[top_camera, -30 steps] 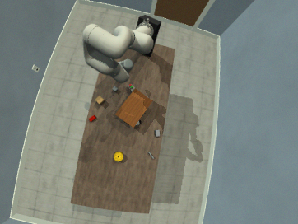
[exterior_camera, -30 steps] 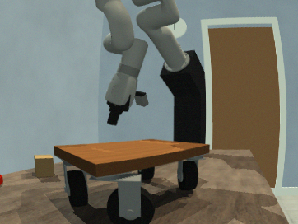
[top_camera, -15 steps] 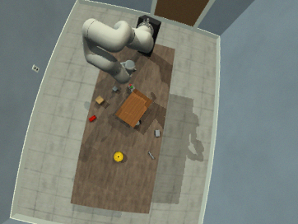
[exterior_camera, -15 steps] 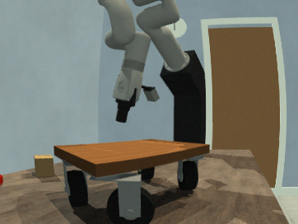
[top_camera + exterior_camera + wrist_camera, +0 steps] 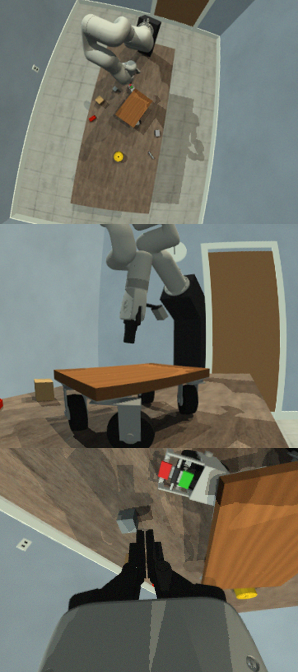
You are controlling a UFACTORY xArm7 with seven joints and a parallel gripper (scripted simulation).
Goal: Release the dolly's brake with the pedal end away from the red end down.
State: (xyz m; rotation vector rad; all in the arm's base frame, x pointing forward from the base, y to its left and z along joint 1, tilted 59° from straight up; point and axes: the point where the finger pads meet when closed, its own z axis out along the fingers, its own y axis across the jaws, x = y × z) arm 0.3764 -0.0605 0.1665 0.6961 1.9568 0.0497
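The brake pedal is 120 mm below my hand and 40 mm to the left of it. Also, from my hand: grey cube (180 mm below, 110 mm to the right, 40 mm ahead); then red block (350 mm ahead, 280 mm to the right, 190 mm below); then tan cube (240 mm to the right, 170 mm below, 170 mm ahead).
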